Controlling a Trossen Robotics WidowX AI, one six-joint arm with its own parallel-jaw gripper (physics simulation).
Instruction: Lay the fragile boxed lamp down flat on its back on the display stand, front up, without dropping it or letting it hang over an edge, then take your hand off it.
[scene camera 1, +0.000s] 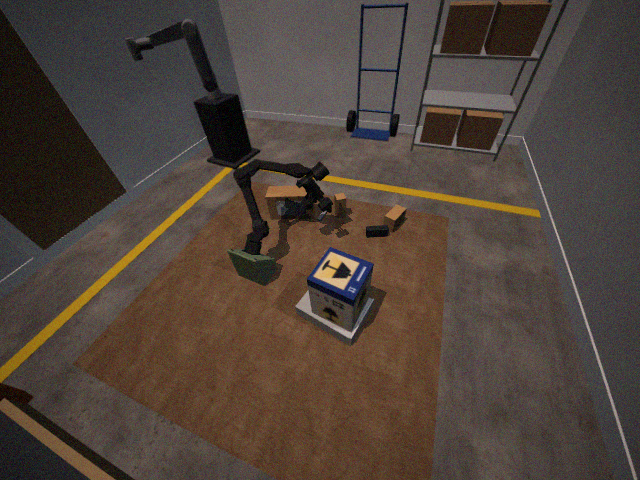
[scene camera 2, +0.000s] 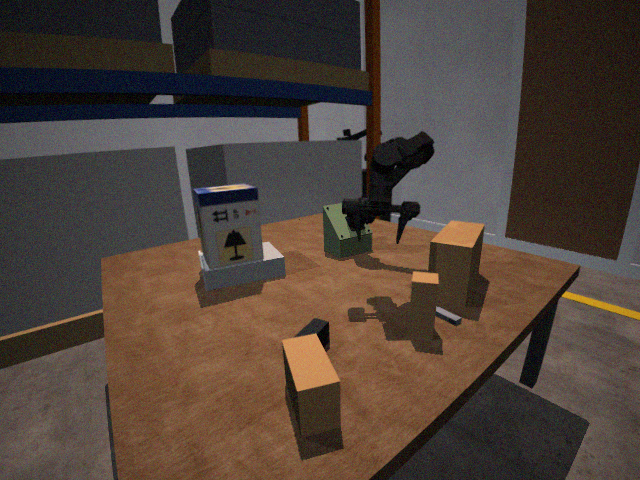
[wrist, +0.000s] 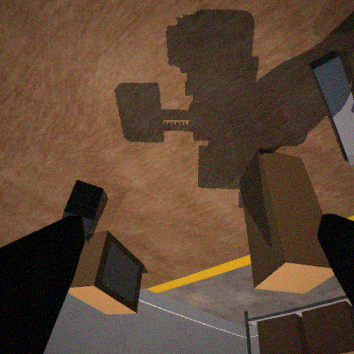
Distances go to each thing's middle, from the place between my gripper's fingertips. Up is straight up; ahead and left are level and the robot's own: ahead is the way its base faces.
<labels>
I see my gripper 24 cm short of the black block (wrist: 83, 200), 9 cm to the right of it and 14 cm above it. Round my hand: stand (scene camera 2: 273, 265) (25 cm ahead, 41 cm to the right, 13 cm below); then boxed lamp (scene camera 2: 228, 216) (27 cm ahead, 40 cm to the right, 1 cm above).
</labels>
